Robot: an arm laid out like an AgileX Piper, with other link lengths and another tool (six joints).
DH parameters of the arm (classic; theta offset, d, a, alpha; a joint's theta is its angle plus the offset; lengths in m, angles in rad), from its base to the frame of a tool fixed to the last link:
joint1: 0 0.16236 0 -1.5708
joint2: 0.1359 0 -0.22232 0
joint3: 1.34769 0 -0.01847 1.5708
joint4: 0 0.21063 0 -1.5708
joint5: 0 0 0 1.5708
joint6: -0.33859 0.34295 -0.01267 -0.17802
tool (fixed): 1.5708 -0.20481 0 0
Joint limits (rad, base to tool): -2.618..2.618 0..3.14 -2.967..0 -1.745..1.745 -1.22..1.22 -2.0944..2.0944
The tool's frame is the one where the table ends.
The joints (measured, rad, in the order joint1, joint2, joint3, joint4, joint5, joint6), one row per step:
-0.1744, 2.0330, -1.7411, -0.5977, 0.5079, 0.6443
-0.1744, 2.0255, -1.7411, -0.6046, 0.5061, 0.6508
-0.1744, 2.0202, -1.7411, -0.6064, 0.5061, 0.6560
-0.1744, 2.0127, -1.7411, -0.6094, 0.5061, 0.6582
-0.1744, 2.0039, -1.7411, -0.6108, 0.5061, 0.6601
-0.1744, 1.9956, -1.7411, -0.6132, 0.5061, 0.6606
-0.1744, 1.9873, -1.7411, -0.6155, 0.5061, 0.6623
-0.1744, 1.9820, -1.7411, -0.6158, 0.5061, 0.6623
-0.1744, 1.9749, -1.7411, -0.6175, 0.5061, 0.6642
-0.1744, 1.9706, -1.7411, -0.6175, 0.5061, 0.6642
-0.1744, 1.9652, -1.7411, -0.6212, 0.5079, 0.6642
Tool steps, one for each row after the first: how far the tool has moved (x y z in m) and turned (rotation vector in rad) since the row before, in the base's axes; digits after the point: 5 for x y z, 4 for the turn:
-0.00070, -0.00012, 0.00385, -0.0034, -0.0103, -0.0013
-0.00067, -0.00005, 0.00238, 0.0011, -0.0070, -0.0026
-0.00084, 0.00000, 0.00352, -0.0026, -0.0078, -0.0007
-0.00101, 0.00009, 0.00399, -0.0015, -0.0092, -0.0008
-0.00094, 0.00007, 0.00386, -0.0034, -0.0080, 0.0001
-0.00101, 0.00007, 0.00381, -0.0024, -0.0085, -0.0005
-0.00064, 0.00010, 0.00238, -0.0012, -0.0052, 0.0000
-0.00092, 0.00007, 0.00322, -0.0015, -0.0075, -0.0007
-0.00054, 0.00010, 0.00190, -0.0007, -0.0042, 0.0000
-0.00085, -0.00011, 0.00248, -0.0044, -0.0032, -0.0005

